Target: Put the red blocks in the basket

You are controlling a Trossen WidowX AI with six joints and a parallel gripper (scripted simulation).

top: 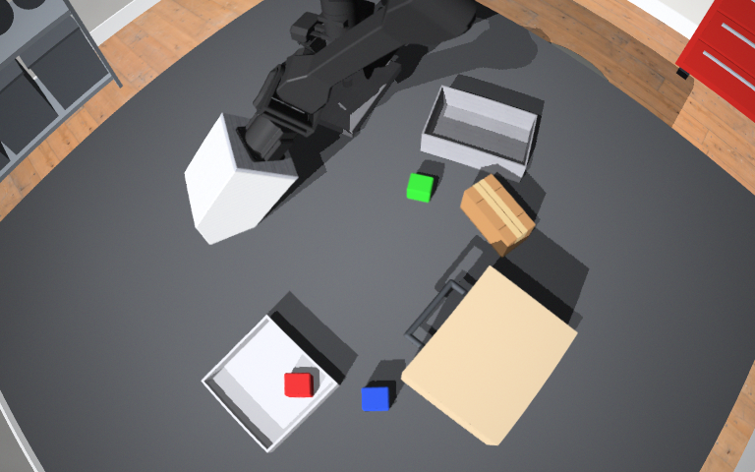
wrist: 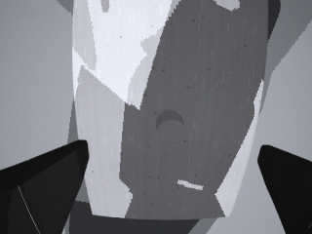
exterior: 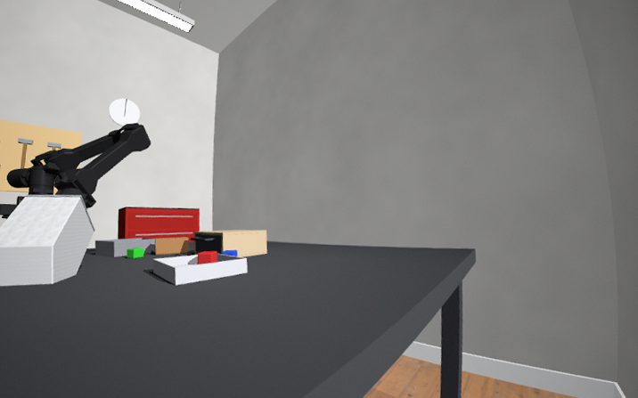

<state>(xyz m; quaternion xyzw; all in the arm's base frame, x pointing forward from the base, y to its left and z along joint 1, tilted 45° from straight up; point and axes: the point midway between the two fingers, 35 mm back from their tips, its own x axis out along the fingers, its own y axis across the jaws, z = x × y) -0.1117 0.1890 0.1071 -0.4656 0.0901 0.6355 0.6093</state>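
The knobbed lid lies 8 cm below my hand. Also, from my hand: brown cardboard box (37 cm ahead, 6 cm to the left, 6 cm below); white basket (41 cm ahead, 37 cm to the right, 8 cm below); tan drawer unit (55 cm ahead, 9 cm to the right, 6 cm below).
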